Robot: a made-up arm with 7 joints.
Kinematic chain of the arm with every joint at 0, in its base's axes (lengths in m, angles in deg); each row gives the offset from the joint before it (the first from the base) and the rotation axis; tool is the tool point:
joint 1: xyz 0 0 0.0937 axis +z
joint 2: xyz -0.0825 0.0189 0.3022 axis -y
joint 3: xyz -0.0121 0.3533 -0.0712 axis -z
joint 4: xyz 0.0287 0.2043 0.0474 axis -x
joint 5: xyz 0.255 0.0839 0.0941 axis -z
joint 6: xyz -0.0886 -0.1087 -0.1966 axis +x
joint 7: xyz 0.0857 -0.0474 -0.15 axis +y
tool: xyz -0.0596 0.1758 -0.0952
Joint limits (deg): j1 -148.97..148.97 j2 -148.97..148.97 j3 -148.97..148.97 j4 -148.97..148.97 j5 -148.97..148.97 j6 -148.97..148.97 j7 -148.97..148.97
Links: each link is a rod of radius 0.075 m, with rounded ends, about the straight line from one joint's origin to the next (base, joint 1, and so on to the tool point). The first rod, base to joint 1, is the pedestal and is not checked.
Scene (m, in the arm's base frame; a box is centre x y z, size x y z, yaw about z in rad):
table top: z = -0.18
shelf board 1: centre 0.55 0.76 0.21 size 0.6 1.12 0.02 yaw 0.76
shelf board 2: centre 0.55 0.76 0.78 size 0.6 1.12 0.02 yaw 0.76
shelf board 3: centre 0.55 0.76 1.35 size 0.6 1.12 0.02 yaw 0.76
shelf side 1: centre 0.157 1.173 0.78 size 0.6 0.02 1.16 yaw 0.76
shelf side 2: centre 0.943 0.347 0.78 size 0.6 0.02 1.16 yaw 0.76
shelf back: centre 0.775 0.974 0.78 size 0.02 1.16 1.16 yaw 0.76
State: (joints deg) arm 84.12 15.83 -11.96 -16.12 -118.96 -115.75 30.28
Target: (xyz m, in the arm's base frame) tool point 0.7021 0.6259 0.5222
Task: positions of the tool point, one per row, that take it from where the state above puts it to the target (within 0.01 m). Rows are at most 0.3 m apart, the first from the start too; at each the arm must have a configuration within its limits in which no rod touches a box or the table.
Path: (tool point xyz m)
1: -0.6048 0.7074 0.4136
2: -0.3524 0.7779 0.3828
3: -0.1176 0.7638 0.3512
4: 0.0480 0.8082 0.3809
5: 0.2213 0.8164 0.4134
6: 0.3936 0.7874 0.4483
7: 0.5564 0.7228 0.4849
8: 0.7021 0.6259 0.5222

